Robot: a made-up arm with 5 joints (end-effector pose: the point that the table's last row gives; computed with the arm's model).
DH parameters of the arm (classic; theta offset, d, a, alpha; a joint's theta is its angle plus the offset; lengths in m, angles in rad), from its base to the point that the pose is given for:
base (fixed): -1.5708 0.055 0 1.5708
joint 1: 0 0.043 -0.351 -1.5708
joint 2: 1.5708 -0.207 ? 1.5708
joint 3: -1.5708 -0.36 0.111 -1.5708
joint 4: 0 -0.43 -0.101 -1.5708
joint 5: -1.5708 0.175 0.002 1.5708
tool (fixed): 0 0.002 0 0
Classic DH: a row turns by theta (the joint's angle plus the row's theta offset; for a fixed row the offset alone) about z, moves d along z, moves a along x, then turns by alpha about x.
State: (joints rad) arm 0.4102 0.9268 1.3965 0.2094 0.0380
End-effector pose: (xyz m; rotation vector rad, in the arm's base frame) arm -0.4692 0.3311 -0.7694 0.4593 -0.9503 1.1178
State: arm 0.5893 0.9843 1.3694 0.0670 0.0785
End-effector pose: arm -0.4935 0.1732 -0.8132 0.2003 -0.8307 1.1576
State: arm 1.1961 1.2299 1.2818 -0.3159 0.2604
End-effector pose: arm -0.5649 -0.3910 -0.6890 -0.6097 -0.3296 1.3067
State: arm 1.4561 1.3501 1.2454 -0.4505 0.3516
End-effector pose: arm -0.5865 -0.5814 -0.5113 -0.9368 -0.0803 1.3475
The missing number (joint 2, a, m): 0.069
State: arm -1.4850 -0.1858 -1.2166 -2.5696 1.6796
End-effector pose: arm -0.3382 -0.0361 0.7381 -1.5086 0.9642 0.1913
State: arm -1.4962 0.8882 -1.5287 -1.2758 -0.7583
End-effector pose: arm -0.5632 -0.1728 0.5893 0.0954 -1.0090 1.6639
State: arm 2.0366 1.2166 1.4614 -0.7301 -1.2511
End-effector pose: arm -0.5082 -0.8997 -0.2829 -0.0967 -1.1428 2.2743
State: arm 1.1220 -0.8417 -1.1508 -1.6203 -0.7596
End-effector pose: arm 0.0486 0.4645 -0.7552 -1.7347 0.9182 0.1588
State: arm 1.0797 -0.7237 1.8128 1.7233 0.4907
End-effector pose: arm 0.2057 -0.3498 -0.6331 -0.5503 -0.3895 1.4453
